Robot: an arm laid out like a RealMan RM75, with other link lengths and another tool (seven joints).
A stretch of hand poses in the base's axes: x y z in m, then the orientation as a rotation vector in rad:
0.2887, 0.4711, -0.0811, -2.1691, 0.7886, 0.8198
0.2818, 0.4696, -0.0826, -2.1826, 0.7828, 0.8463
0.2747, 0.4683, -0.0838, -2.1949, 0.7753, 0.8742
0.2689, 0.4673, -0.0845, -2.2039, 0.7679, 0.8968
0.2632, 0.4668, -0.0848, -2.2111, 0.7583, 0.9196
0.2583, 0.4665, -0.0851, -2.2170, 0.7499, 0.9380
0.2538, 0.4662, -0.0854, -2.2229, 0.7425, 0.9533
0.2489, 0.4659, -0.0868, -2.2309, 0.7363, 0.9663
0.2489, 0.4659, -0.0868, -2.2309, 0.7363, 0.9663
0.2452, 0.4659, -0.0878, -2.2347, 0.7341, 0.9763
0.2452, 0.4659, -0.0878, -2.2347, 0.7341, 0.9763
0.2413, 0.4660, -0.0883, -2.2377, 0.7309, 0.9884
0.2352, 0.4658, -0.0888, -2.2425, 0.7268, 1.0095
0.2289, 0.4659, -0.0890, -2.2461, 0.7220, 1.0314
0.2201, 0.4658, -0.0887, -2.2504, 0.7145, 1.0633
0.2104, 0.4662, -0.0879, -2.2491, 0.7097, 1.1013
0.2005, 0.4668, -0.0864, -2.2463, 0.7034, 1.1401
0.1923, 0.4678, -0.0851, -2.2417, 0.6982, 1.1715
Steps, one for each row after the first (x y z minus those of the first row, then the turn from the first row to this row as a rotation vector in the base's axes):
-0.0069, -0.0015, -0.0015, -0.0085, 0.0167, 0.0184
-0.0140, -0.0028, -0.0027, -0.0154, 0.0338, 0.0377
-0.0198, -0.0038, -0.0034, -0.0198, 0.0472, 0.0536
-0.0255, -0.0043, -0.0037, -0.0219, 0.0602, 0.0700
-0.0304, -0.0046, -0.0040, -0.0235, 0.0704, 0.0836
-0.0349, -0.0049, -0.0043, -0.0256, 0.0787, 0.0956
-0.0398, -0.0052, -0.0057, -0.0300, 0.0857, 0.1070
-0.0398, -0.0052, -0.0057, -0.0300, 0.0857, 0.1070
-0.0435, -0.0052, -0.0067, -0.0326, 0.0920, 0.1133
-0.0435, -0.0052, -0.0067, -0.0326, 0.0920, 0.1133
-0.0474, -0.0051, -0.0072, -0.0341, 0.0995, 0.1205
-0.0535, -0.0053, -0.0077, -0.0372, 0.1130, 0.1321
-0.0598, -0.0052, -0.0079, -0.0391, 0.1269, 0.1439
-0.0686, -0.0053, -0.0076, -0.0412, 0.1471, 0.1610
-0.0783, -0.0049, -0.0068, -0.0404, 0.1726, 0.1763
-0.0882, -0.0043, -0.0053, -0.0381, 0.1984, 0.1922
-0.0964, -0.0033, -0.0040, -0.0346, 0.2194, 0.2042

